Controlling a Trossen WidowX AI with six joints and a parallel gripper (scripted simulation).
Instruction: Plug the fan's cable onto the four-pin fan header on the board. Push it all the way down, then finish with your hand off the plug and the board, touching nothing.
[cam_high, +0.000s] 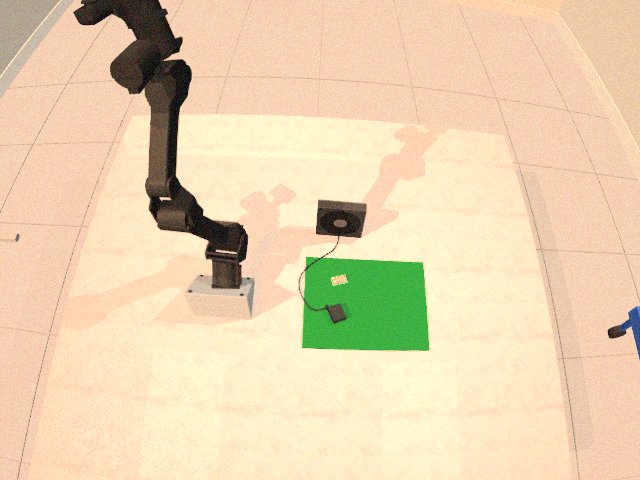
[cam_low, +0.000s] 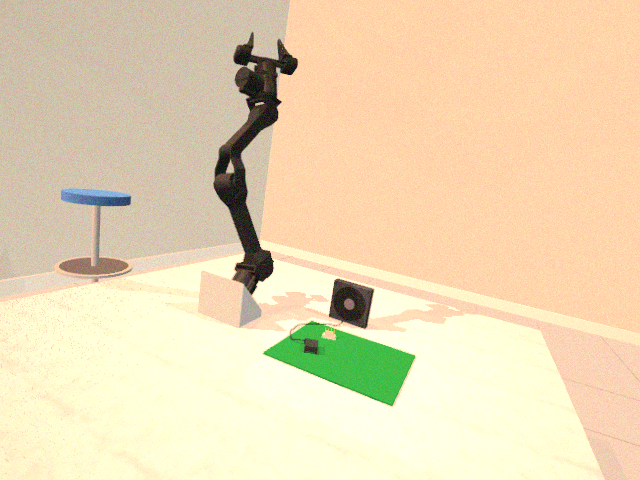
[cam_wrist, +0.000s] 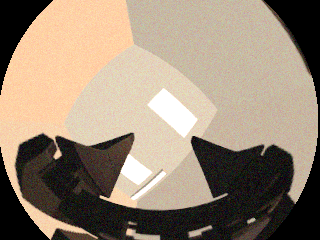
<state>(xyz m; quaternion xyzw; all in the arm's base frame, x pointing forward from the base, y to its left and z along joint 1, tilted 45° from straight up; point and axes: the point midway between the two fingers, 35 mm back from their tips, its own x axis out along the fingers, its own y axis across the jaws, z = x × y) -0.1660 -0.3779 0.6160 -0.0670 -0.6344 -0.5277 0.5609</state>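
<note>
Right now the dark plug is 37 cm ahead of my gripper tip, 23 cm to the right of it and 80 cm below it. The rest, counted from my gripper tip: pale four-pin header: 38 cm ahead, 14 cm to the right, 81 cm below; then green board: 44 cm ahead, 20 cm to the right, 83 cm below; then dark square fan: 39 cm ahead, 75 cm below.
</note>
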